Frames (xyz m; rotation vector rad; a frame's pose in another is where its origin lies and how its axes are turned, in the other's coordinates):
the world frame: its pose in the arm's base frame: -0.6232 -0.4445 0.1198 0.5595 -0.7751 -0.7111
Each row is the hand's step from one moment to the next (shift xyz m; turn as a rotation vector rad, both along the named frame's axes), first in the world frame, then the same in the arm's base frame.
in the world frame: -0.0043 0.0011 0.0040 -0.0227 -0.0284 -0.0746
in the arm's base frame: -0.0049 0.0031 0.0013 0.0364 0.0132 -0.0734
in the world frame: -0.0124 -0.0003 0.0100 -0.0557 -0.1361 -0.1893
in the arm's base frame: -0.0142 0.0072 0.0004 0.0702 -0.0088 -0.2290
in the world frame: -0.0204 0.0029 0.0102 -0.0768 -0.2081 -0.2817
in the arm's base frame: -0.0173 0.0151 -0.0007 0.1055 -0.0212 -0.3420
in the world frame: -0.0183 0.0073 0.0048 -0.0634 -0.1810 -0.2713
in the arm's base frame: -0.0104 0.0174 0.0000 0.1140 -0.0159 -0.3117
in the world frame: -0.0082 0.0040 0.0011 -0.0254 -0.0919 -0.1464
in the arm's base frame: -0.0036 0.0085 -0.0001 0.0681 -0.0115 -0.1605
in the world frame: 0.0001 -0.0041 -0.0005 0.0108 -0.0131 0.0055
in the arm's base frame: -0.0010 -0.0026 -0.0030 -0.0035 -0.0175 -0.0010
